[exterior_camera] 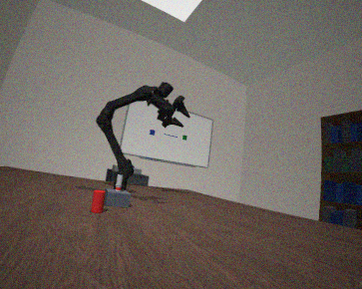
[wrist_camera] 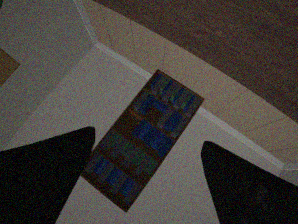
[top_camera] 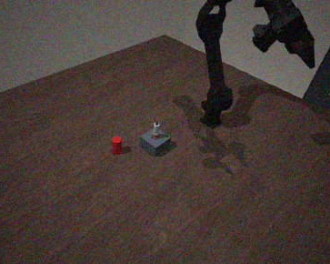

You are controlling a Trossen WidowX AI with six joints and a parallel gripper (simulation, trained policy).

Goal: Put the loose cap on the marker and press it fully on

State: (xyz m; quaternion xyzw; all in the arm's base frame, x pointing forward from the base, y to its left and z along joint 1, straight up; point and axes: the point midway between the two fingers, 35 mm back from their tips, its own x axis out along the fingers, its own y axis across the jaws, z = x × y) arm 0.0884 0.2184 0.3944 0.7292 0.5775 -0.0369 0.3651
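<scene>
Right now my gripper tip is 36 cm to the left of the red cap, 35 cm above it and 26 cm short of it. From my gripper tip the other things lie so: grey holder block 36 cm below, 30 cm to the right, 15 cm ahead.
</scene>
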